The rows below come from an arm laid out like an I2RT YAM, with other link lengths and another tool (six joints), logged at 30 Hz.
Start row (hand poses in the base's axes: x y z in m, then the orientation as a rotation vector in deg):
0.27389 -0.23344 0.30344 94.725 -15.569 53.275
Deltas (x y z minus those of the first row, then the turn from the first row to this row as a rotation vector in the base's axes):
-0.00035 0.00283 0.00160 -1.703 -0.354 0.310
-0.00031 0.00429 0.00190 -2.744 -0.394 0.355
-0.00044 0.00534 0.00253 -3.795 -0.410 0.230
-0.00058 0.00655 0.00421 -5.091 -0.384 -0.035
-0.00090 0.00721 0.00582 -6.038 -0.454 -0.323
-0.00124 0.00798 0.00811 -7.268 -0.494 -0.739
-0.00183 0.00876 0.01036 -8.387 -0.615 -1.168
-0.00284 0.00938 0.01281 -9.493 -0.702 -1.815
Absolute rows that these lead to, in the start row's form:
0.27354 -0.23061 0.30504 93.096 -14.703 53.800
0.27358 -0.22915 0.30534 92.135 -14.172 53.858
0.27345 -0.22810 0.30597 91.130 -13.757 53.766
0.27331 -0.22689 0.30765 89.881 -13.306 53.529
0.27299 -0.22623 0.30926 88.906 -13.112 53.358
0.27265 -0.22546 0.31155 87.651 -12.860 53.059
0.27206 -0.22468 0.31380 86.461 -12.727 52.819
0.27105 -0.22406 0.31625 85.241 -12.749 52.387

